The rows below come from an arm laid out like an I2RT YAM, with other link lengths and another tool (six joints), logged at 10 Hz.
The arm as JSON. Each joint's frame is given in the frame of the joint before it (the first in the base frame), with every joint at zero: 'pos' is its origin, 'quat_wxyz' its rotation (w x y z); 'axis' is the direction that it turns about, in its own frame. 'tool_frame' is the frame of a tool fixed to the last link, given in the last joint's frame.
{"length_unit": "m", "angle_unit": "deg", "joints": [
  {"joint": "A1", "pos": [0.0, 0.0, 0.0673], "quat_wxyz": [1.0, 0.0, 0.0, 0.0], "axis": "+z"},
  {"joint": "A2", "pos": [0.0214, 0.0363, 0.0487], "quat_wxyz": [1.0, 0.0, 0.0, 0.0], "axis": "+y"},
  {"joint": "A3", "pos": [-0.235, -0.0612, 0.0], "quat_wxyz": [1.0, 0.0, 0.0, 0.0], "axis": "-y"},
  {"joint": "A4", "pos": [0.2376, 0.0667, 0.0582], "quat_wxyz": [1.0, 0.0, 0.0, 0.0], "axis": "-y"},
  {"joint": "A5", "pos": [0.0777, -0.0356, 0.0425], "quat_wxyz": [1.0, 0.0, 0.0, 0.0], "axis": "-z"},
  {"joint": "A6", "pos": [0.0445, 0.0, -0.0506], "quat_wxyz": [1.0, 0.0, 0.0, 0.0], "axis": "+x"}
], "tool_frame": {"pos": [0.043, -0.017, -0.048], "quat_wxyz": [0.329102, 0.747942, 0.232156, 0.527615]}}
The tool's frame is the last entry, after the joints.
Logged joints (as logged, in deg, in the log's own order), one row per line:
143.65, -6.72, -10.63, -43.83, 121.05, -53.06
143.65, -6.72, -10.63, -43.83, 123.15, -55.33
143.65, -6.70, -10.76, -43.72, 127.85, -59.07
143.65, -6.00, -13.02, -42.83, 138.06, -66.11
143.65, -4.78, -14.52, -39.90, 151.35, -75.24
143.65, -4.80, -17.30, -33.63, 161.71, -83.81
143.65, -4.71, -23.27, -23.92, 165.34, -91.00
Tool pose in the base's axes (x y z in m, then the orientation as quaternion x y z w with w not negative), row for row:
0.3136, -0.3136, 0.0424, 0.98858, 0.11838, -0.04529, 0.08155
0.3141, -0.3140, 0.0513, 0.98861, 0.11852, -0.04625, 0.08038
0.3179, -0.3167, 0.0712, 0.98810, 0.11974, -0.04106, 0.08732
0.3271, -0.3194, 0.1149, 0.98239, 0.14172, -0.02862, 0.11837
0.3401, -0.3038, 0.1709, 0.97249, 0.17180, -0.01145, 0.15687
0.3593, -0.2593, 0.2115, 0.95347, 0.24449, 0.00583, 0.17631
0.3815, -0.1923, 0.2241, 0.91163, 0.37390, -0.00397, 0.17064
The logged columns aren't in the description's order. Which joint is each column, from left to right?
Columns, left to right: A2, A5, A6, A1, A3, A4.
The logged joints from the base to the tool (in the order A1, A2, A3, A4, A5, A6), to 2 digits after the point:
-43.83, 143.65, 121.05, -53.06, -6.72, -10.63
-43.83, 143.65, 123.15, -55.33, -6.72, -10.63
-43.72, 143.65, 127.85, -59.07, -6.70, -10.76
-42.83, 143.65, 138.06, -66.11, -6.00, -13.02
-39.90, 143.65, 151.35, -75.24, -4.78, -14.52
-33.63, 143.65, 161.71, -83.81, -4.80, -17.30
-23.92, 143.65, 165.34, -91.00, -4.71, -23.27

